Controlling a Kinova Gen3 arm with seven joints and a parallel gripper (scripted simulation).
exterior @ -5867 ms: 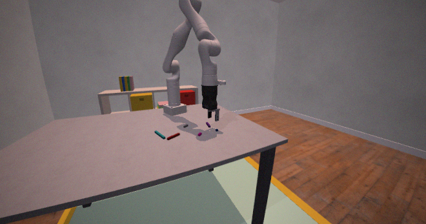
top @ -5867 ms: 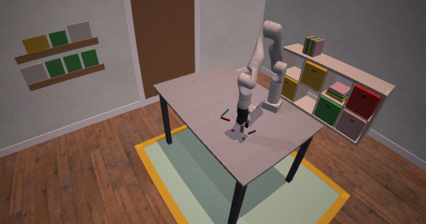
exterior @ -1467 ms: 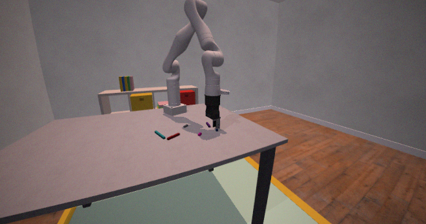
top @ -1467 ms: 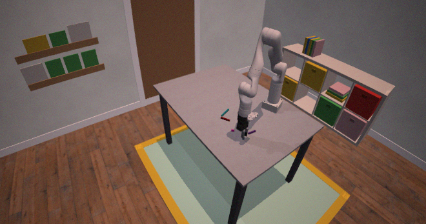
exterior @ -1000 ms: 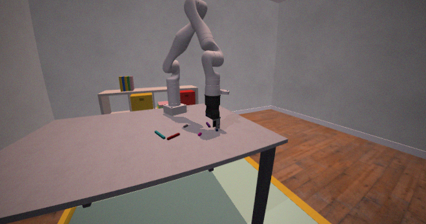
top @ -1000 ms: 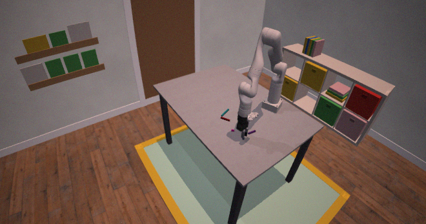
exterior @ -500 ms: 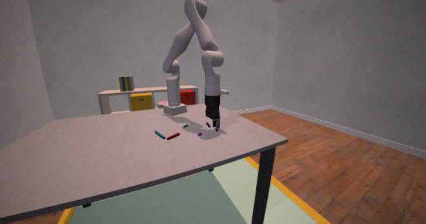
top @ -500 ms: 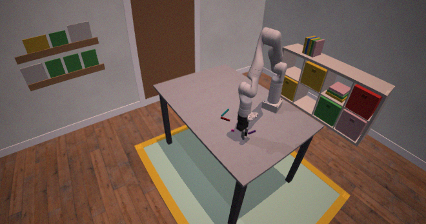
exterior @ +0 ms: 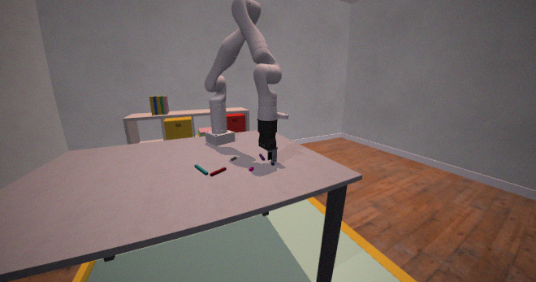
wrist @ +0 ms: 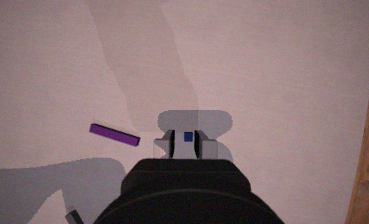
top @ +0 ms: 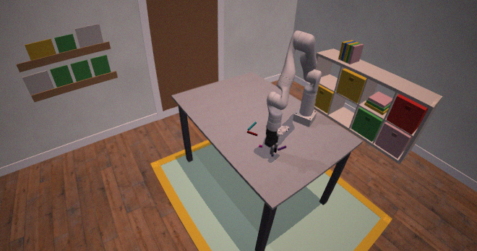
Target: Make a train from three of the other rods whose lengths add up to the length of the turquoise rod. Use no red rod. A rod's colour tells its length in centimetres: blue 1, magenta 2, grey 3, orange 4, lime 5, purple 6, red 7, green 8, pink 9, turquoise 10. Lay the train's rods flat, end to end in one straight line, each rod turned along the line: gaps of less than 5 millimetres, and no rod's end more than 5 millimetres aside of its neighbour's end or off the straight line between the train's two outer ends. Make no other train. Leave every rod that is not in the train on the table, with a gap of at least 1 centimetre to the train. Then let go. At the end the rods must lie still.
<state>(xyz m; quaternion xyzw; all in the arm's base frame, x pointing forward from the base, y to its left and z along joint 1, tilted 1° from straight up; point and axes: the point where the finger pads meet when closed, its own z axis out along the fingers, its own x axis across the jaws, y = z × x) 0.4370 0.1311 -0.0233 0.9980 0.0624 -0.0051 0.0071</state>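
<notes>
Right now my hand is 3 cm above the blue rod. From my hand the other things lie so: grey rod: 12 cm behind, 13 cm to the right, 3 cm below; magenta rod: 1 cm ahead, 10 cm to the right, 3 cm below; purple rod: 8 cm behind, 1 cm to the right, 3 cm below.
</notes>
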